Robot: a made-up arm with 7 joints.
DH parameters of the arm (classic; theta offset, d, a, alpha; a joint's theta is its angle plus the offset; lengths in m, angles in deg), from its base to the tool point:
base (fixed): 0 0 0 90
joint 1: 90 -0.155 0 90
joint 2: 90 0 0 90
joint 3: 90 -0.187 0 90
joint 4: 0 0 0 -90
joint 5: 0 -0.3 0 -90
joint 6: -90 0 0 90
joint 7: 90 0 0 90
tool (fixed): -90 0 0 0
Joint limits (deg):
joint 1: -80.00..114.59
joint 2: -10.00..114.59
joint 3: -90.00..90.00
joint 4: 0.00..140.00
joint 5: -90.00..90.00
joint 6: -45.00..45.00
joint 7: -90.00..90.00
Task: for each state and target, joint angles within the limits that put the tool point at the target. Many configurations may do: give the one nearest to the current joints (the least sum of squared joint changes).
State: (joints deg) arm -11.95 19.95 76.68 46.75 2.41 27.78 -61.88
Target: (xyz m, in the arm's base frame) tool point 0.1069 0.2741 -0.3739
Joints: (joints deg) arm -18.49 -10.00 38.18 68.87 2.41 27.78 -61.88
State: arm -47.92 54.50 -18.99 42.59 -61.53 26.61 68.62
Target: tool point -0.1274 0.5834 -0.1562
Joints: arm -77.51 77.75 -27.00 27.87 -61.53 26.61 68.62
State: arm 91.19 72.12 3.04 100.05 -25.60 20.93 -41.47
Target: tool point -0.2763 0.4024 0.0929
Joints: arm 114.59 89.02 47.39 79.10 -25.60 20.93 -41.47
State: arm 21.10 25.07 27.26 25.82 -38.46 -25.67 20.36
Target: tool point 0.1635 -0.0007 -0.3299
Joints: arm -18.75 -8.59 -23.82 71.91 -38.46 -25.67 20.36
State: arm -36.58 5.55 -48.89 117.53 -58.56 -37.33 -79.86
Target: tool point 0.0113 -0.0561 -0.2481
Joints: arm -42.77 9.57 -53.30 99.61 -58.56 -37.33 -79.86
